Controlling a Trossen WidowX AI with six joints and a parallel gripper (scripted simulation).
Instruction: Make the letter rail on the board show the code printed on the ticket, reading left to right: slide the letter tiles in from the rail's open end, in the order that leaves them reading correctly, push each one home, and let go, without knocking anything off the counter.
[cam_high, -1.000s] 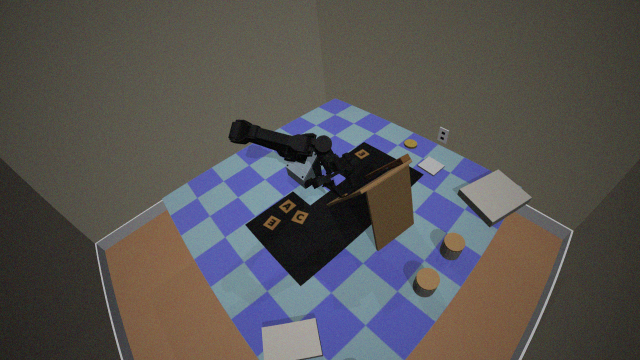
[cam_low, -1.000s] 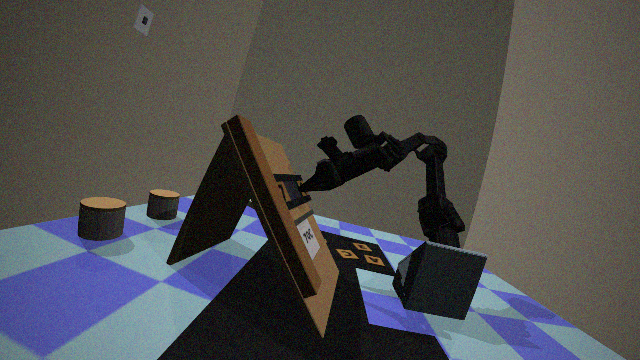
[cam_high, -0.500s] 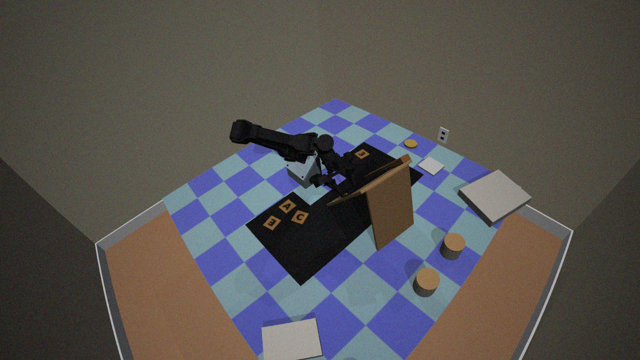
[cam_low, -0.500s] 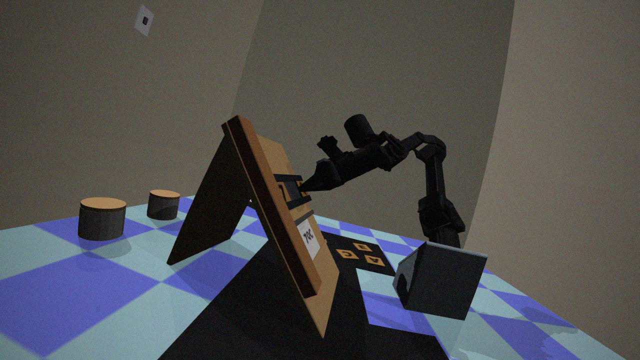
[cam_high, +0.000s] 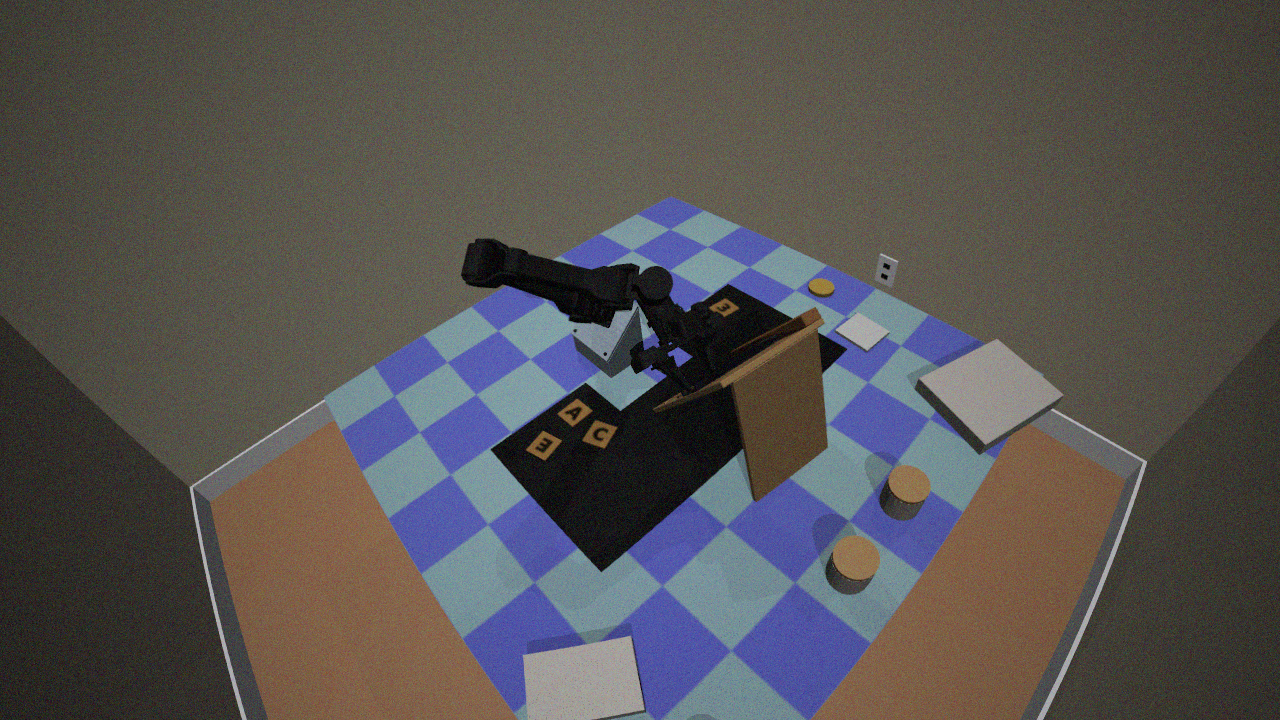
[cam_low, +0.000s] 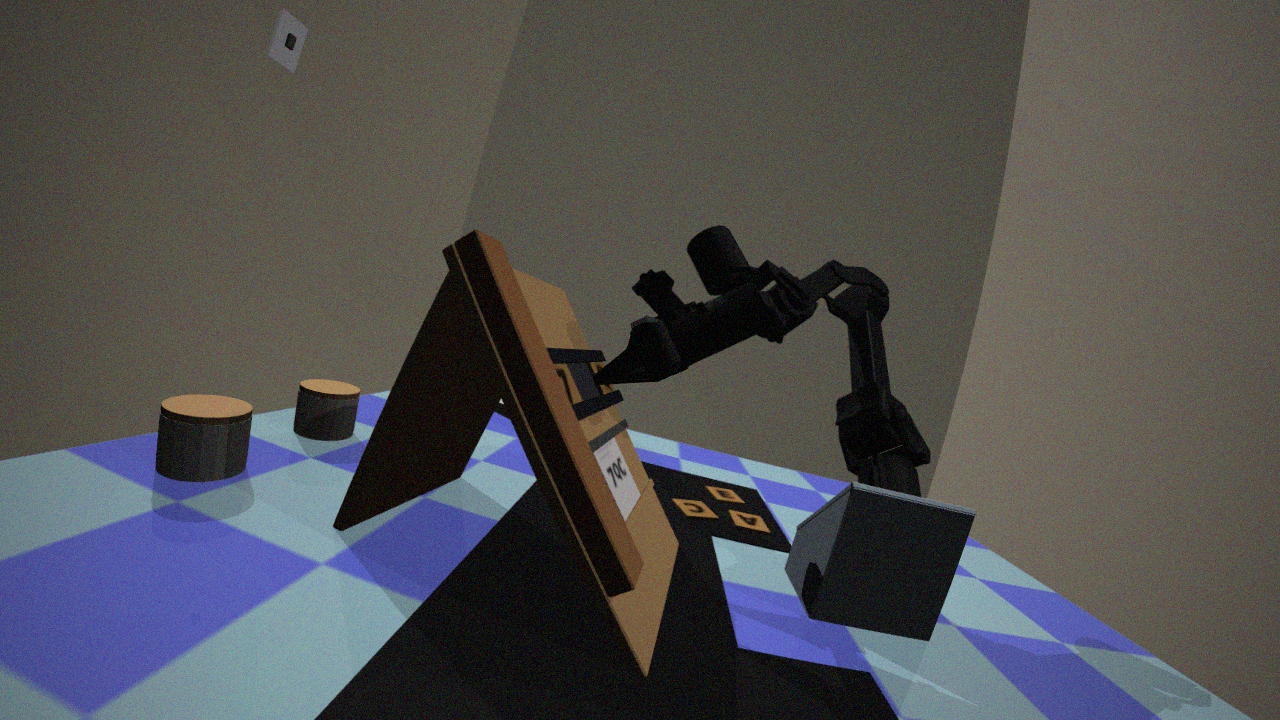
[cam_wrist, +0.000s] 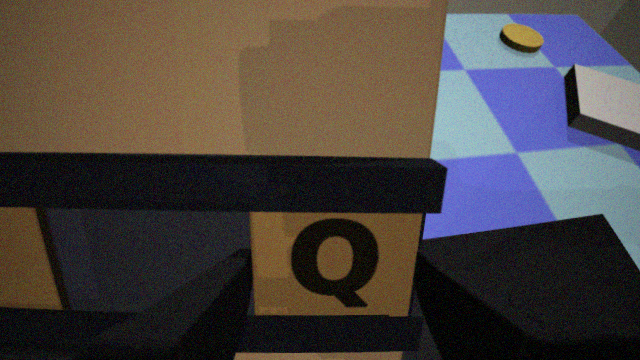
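Right now my gripper tip is 40 mm past the white ticket, 80 mm to the right of it and 80 mm above it. Round my gripper tip: black mat (150 mm behind, 70 mm to the left, 180 mm below); then small white plate (140 mm ahead, 500 mm to the left, 180 mm below); then q tile (right at my gripper tip).
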